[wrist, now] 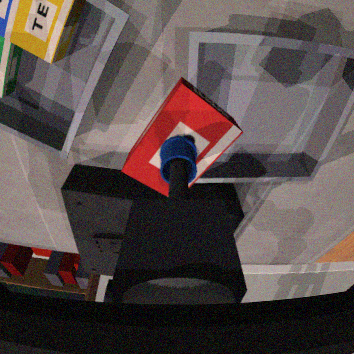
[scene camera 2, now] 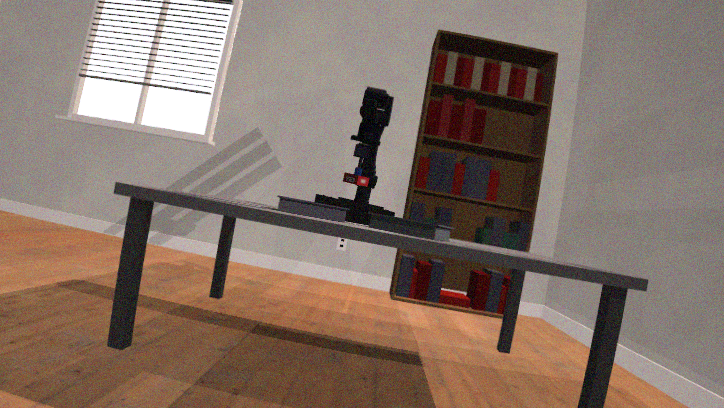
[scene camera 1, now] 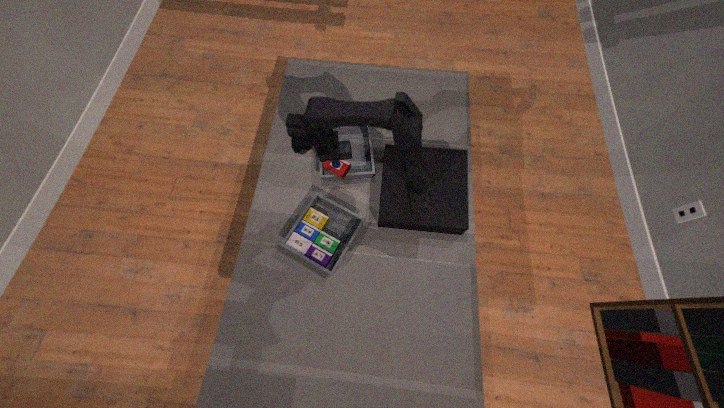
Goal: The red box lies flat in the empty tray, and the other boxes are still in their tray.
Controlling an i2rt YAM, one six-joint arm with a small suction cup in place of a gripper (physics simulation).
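Places are measured from the arm's base along level axes (x back, y right, z up), in metres.
Pixels of known places: hand, its tool point: (wrist: 178, 146) (scene camera 2: 356, 178) (scene camera 1: 336, 165); arm's base, origin of its link: (scene camera 2: 360, 204) (scene camera 1: 417, 187).
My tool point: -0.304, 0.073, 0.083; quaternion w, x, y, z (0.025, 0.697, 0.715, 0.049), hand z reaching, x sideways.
Note:
For each thing: its top centre in the pictures, then the offset to it from my tool point, as dx, dy, dz.
- red box, centre of its top: (wrist: 179, 157) (scene camera 2: 357, 173) (scene camera 1: 336, 163) +0.000, +0.000, +0.016
- empty tray, centre of its top: (wrist: 270, 124) (scene camera 2: 312, 202) (scene camera 1: 345, 149) +0.034, +0.138, -0.114
- yellow box, centre of its top: (wrist: 39, 18) (scene camera 1: 315, 217) -0.098, -0.155, -0.124
- blue box, centre of its top: (scene camera 1: 307, 230) -0.130, -0.203, -0.127
- green box, centre of its top: (scene camera 1: 326, 241) -0.058, -0.251, -0.130
- white box, centre of its top: (scene camera 1: 298, 243) -0.162, -0.251, -0.121
- purple box, centre of its top: (scene camera 1: 318, 255) -0.090, -0.300, -0.126
My gripper, a suction cup with a blue ring (scene camera 1: 336, 164) (scene camera 2: 358, 171) (wrist: 178, 150), is shut on the red box (scene camera 1: 343, 170) (scene camera 2: 363, 180) (wrist: 187, 107), holding it by its top face. The box hangs flat, well above the empty tray (scene camera 1: 360, 174) (scene camera 2: 313, 207) (wrist: 225, 39). In the wrist view it overlaps that tray's near left corner. The other tray (scene camera 1: 303, 261) (wrist: 101, 65) holds a yellow box (scene camera 1: 323, 218) (wrist: 25, 32), a blue box (scene camera 1: 307, 230), a green box (scene camera 1: 326, 242), a white box (scene camera 1: 298, 243) and a purple box (scene camera 1: 319, 254). The arm hides part of the empty tray.
A black base block (scene camera 1: 440, 192) stands right of the trays on the grey table (scene camera 1: 395, 314) (scene camera 2: 243, 215). The arm (scene camera 1: 354, 112) (scene camera 2: 375, 114) reaches over the empty tray. A bookshelf (scene camera 2: 547, 126) stands behind the table.

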